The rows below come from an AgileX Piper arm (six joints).
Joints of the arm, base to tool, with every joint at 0 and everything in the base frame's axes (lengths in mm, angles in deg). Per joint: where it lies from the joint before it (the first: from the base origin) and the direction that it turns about. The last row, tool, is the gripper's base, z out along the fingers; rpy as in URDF.
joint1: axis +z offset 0 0 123
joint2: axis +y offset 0 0 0
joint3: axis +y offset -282.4 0 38.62
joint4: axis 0.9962 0 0.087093 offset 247.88 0 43.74
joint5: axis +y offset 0 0 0
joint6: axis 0.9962 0 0.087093 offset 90.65 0 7.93
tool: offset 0 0 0 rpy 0 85 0
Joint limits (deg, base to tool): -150..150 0..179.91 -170..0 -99.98..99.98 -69.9..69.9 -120..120
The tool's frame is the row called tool.
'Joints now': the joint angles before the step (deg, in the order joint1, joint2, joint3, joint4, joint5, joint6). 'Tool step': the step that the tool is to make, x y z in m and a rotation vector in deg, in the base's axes. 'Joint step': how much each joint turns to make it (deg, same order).
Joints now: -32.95, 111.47, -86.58, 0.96, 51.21, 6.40
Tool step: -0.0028, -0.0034, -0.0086, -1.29, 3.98, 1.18
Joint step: 0.00, 1.10, 0.00, -3.46, 1.54, 0.01
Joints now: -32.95, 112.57, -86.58, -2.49, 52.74, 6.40
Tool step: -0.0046, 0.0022, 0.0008, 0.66, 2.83, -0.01
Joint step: 0.13, -0.28, 0.00, -1.10, 3.03, 0.39
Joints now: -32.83, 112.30, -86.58, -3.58, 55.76, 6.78
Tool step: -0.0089, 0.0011, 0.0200, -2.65, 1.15, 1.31
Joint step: 0.00, -2.79, -0.22, -2.79, 2.50, -0.62
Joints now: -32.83, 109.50, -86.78, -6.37, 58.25, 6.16
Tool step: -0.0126, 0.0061, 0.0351, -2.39, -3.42, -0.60
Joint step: -0.19, -5.33, 0.20, -0.23, 1.01, 0.37
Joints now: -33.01, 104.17, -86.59, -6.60, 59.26, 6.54
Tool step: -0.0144, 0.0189, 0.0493, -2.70, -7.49, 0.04
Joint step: 0.95, -7.60, 0.03, 1.49, -0.14, 0.75
